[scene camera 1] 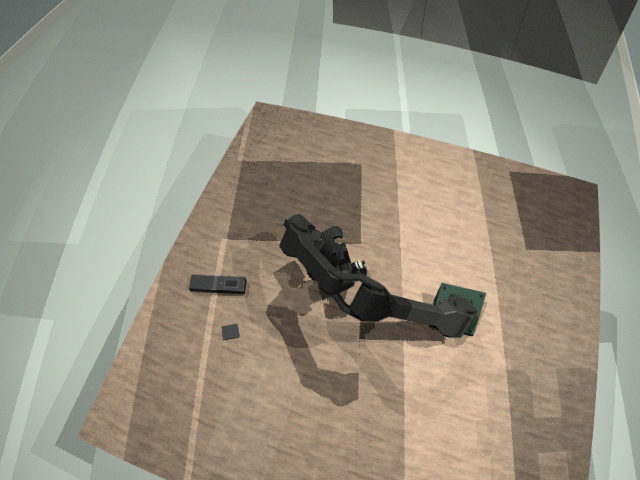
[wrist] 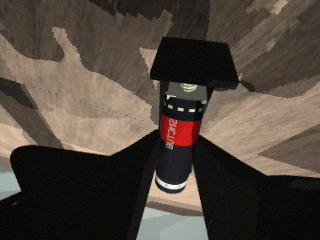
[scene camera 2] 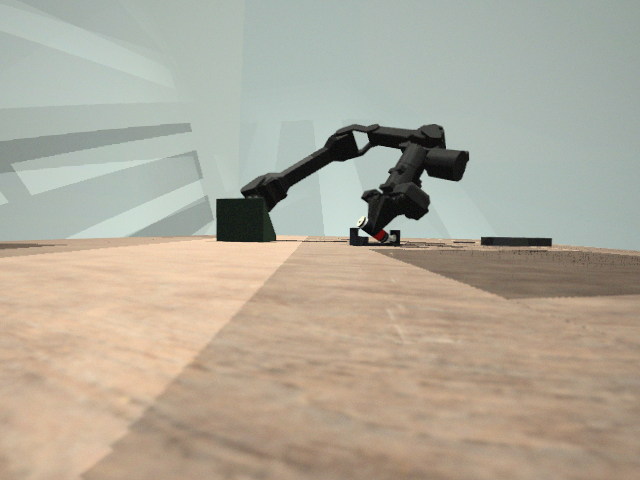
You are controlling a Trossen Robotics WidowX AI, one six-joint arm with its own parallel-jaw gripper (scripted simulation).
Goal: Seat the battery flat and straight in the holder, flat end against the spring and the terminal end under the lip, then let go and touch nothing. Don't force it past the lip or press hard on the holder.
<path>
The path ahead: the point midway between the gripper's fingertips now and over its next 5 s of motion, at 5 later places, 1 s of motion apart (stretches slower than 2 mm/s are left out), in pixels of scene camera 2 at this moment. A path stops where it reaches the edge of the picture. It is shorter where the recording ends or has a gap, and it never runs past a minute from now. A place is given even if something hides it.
My gripper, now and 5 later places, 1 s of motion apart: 370, 233; 374, 233; 375, 234; 375, 238; 376, 241; 372, 241
</path>
